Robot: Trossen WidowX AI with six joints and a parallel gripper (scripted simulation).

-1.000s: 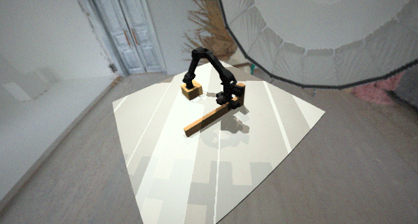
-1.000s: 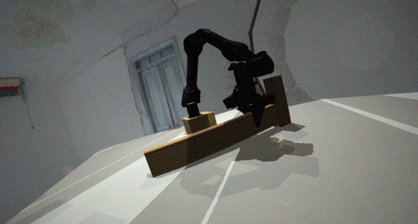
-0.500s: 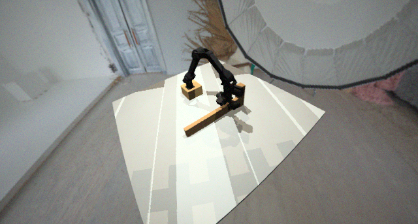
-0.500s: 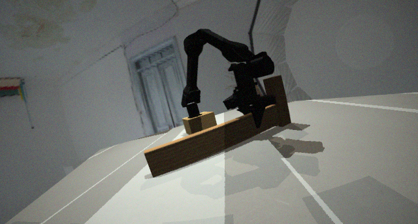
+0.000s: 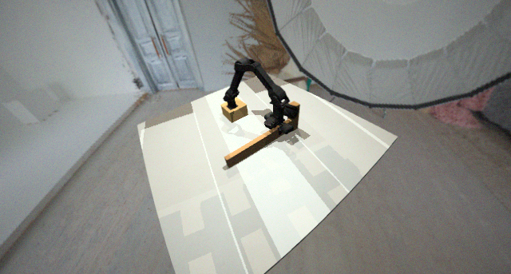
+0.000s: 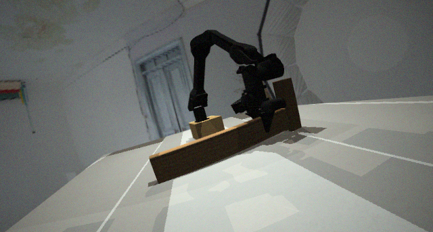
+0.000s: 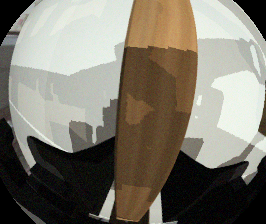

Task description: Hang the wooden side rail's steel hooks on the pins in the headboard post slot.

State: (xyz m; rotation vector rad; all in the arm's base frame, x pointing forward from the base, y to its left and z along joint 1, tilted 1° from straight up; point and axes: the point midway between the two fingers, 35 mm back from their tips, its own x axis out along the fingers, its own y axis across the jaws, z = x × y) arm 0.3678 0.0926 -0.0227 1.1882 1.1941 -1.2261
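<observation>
My gripper tip is 12 cm to the right of the headboard post and 5 cm below it.
</observation>
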